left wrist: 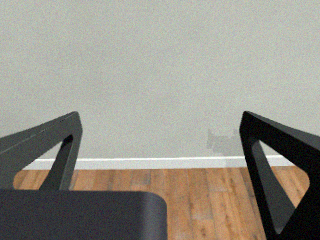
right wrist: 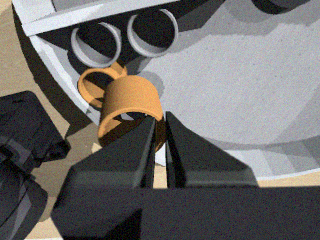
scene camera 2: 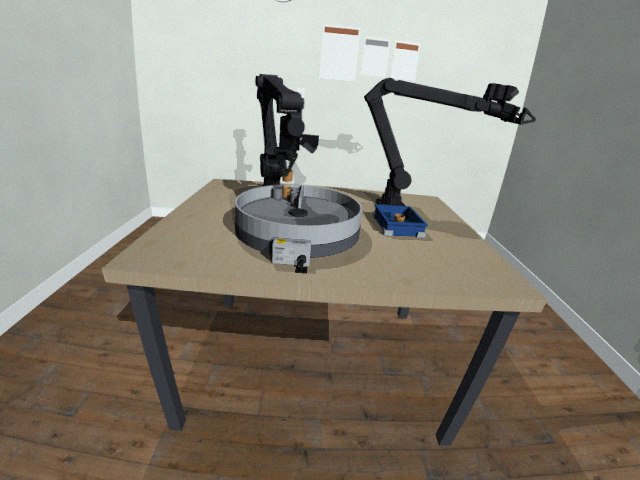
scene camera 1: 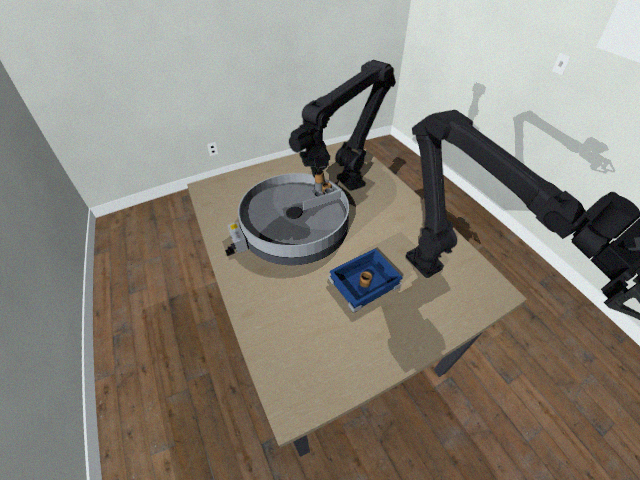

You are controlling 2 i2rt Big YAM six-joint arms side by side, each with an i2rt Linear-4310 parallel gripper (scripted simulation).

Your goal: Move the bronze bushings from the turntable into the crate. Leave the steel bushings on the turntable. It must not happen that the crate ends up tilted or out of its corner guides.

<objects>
blue crate: scene camera 2; scene camera 1; not seen in the left wrist view (out of frame); not seen in the right wrist view (out of frame)
same spot on blue crate: (scene camera 2: 387,212) = (scene camera 1: 381,265)
</objects>
